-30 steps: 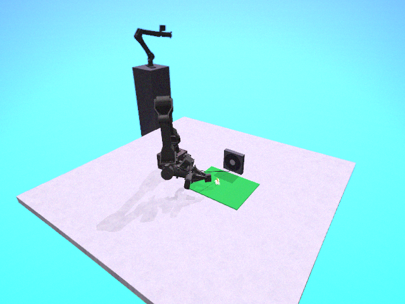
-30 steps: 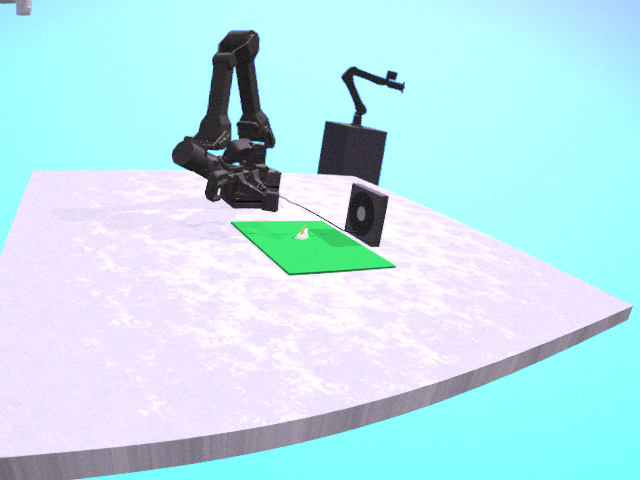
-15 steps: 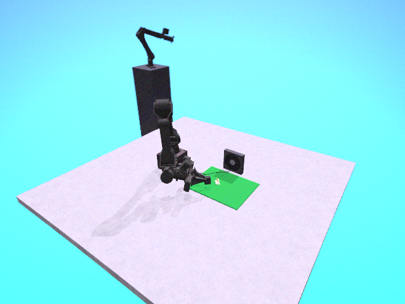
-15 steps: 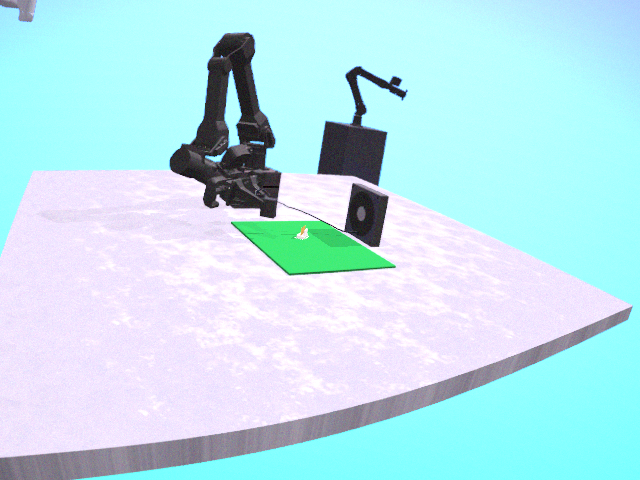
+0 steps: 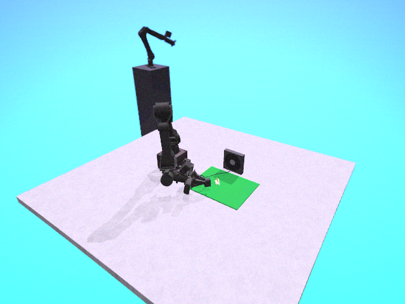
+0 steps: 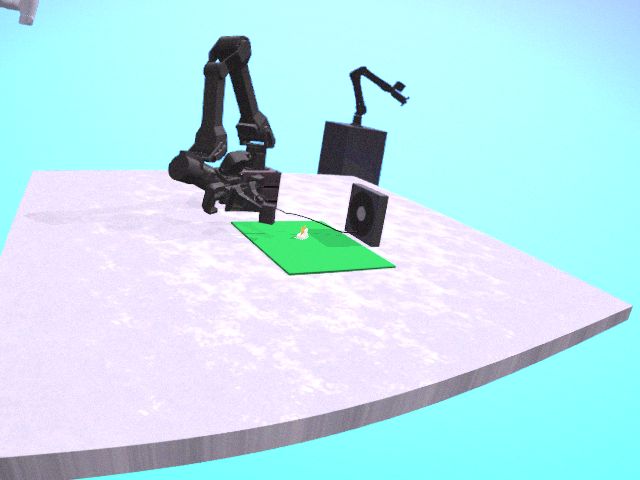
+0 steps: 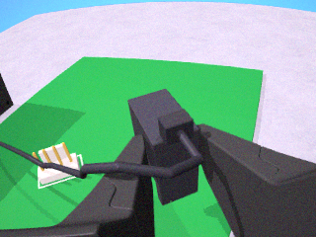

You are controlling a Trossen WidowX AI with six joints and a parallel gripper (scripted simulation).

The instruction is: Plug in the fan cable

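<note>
Now: the white four-pin fan header 90 mm to the left of my gripper tip and 60 mm below it. Also, from my gripper tip: dark fan plug (10 mm below); then green board (90 mm to the left, 80 mm below, 40 mm ahead); then black fan (240 mm to the left, 10 mm below, 10 mm ahead).
</note>
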